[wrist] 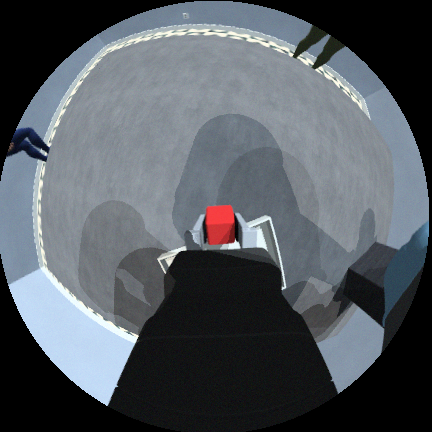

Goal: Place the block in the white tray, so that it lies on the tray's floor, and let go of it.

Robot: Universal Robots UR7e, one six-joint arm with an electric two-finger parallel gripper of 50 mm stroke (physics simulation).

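Frame: origin at the arm's base, x ahead, y left, z up, level; millimetres.
Seen in the pictures: gripper, between the fingertips: [219, 222].
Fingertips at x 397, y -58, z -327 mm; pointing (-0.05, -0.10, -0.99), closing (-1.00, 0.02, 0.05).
Note:
Pixels of each thing's middle, then the offset from my fingertips to it. "spot": a spot on its surface instead. Level surfaces: height alone.
- red block, middle of its body: [219, 224] 0 mm ahead, 1 mm left, 5 mm up
- white tray, a spot on its surface: [275, 250] spot: 83 mm back, 54 mm left, 20 mm down
- grey table top, height of its surface: 33 mm down
A red block [220, 224] is held between the two grey fingers of my gripper [219, 222], which is shut on it. The white tray [275, 250] lies turned at an angle beneath the gripper. Its right wall and parts of its far wall and left corner show around the fingers; the rest is hidden behind the block, the fingers and the black gripper body. The block is over the tray's far part in this view. How high it is above the tray's floor, or whether it touches it, I cannot tell.
A grey table top [150, 110] surrounds the tray, with shadows across it. A dark box-shaped part [367, 277] and a blue rounded part [407, 272] are at the right edge. Legs of two people show beyond the table, at the left and upper right.

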